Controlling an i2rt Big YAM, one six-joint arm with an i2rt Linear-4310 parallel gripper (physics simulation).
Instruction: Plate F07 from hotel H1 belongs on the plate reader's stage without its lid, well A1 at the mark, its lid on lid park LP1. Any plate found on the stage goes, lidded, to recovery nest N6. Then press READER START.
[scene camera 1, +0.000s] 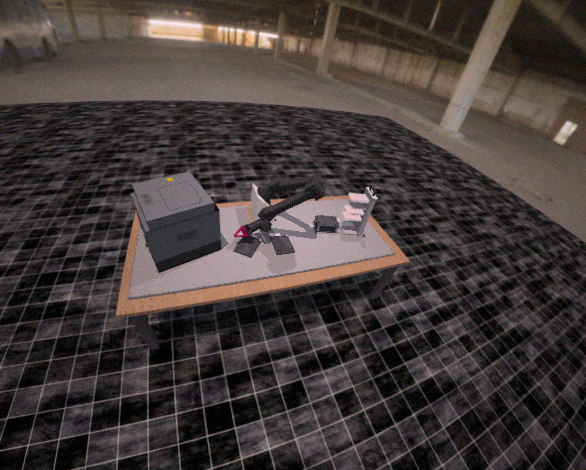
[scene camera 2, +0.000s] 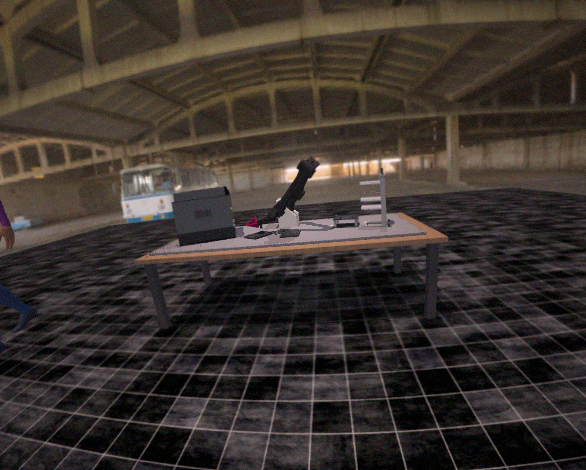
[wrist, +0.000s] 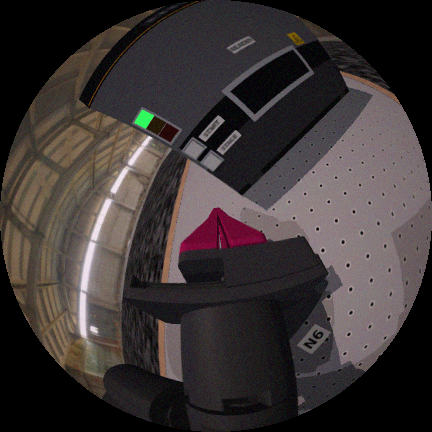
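Pixels of known places: gripper, between the fingertips: (scene camera 1: 234, 236) (scene camera 2: 246, 225) (wrist: 216, 212); arm's base, origin of its link: (scene camera 1: 263, 196).
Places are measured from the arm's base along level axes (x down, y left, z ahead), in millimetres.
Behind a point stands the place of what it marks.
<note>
The reader (scene camera 1: 182, 225) @(z 454, x -121, y -462 mm) (scene camera 2: 202, 215) @(z 450, x -37, y -453 mm) (wrist: 200, 65) @(z 259, x -40, y -333 mm) is a large dark grey box. In the wrist view, its green lamp (wrist: 144, 119) @(z 346, x -49, y -287 mm) is lit. Its START button (wrist: 193, 149) @(z 344, x 30, y -281 mm) and STAGE button (wrist: 211, 160) @(z 342, x 60, y -282 mm) are pale squares beside their labels. The slot (wrist: 270, 82) @(z 213, x 40, y -356 mm) looks black; no stage or plate shows. My gripper (scene camera 1: 240, 232) @(z 329, x 70, y -202 mm) (scene camera 2: 251, 221) @(z 329, x 70, y -202 mm) (wrist: 216, 212) @(z 329, x 70, y -202 mm) is shut and empty, low over the table, apart from the reader's button side. The N6 label (wrist: 314, 338) @(z 241, x 147, y -69 mm) lies on a dark nest. Pale plates (scene camera 1: 358, 198) @(z 194, x -139, y 611 mm) stand in the hotel (scene camera 1: 368, 212) @(z 248, x -63, y 694 mm) (scene camera 2: 383, 200) @(z 248, x -19, y 700 mm); their labels are unreadable.
Two dark flat pads, one nearer the reader (scene camera 1: 247, 247) @(z 360, x 136, y -122 mm) and one farther right (scene camera 1: 283, 245) @(z 347, x 138, y 107 mm), lie below the arm. A dark low fixture (scene camera 1: 326, 223) (scene camera 2: 346, 221) stands between the arm and the hotel. The arm's pale base (scene camera 2: 288, 219) @(z 88, x 91, y 28 mm) stands behind the pads.
</note>
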